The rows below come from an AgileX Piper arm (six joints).
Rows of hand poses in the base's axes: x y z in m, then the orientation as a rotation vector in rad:
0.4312 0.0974 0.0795 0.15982 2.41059 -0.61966
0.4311 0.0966 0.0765 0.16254 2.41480 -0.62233
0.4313 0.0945 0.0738 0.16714 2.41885 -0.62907
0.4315 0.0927 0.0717 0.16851 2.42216 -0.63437
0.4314 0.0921 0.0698 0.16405 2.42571 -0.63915
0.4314 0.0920 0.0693 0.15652 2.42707 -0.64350
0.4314 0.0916 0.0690 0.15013 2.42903 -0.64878
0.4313 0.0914 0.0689 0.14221 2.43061 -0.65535
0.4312 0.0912 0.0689 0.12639 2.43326 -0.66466
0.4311 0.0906 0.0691 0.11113 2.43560 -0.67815
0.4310 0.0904 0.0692 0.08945 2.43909 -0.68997
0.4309 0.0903 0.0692 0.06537 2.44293 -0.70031
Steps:
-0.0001 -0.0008 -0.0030 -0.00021 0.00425 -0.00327
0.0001 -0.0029 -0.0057 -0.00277 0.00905 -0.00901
0.0003 -0.0047 -0.0078 -0.00530 0.01324 -0.01195
0.0002 -0.0053 -0.0097 -0.00884 0.01829 -0.01066
0.0002 -0.0054 -0.0102 -0.01332 0.02159 -0.00679
0.0002 -0.0058 -0.0105 -0.01802 0.02554 -0.00408
0.0001 -0.0060 -0.0106 -0.02404 0.02966 -0.00063
0.0000 -0.0062 -0.0106 -0.03358 0.03657 0.00741
-0.0001 -0.0068 -0.0104 -0.04586 0.04422 0.01384
-0.0002 -0.0070 -0.0103 -0.05825 0.05362 0.02502
-0.0003 -0.0071 -0.0103 -0.07009 0.06352 0.03817

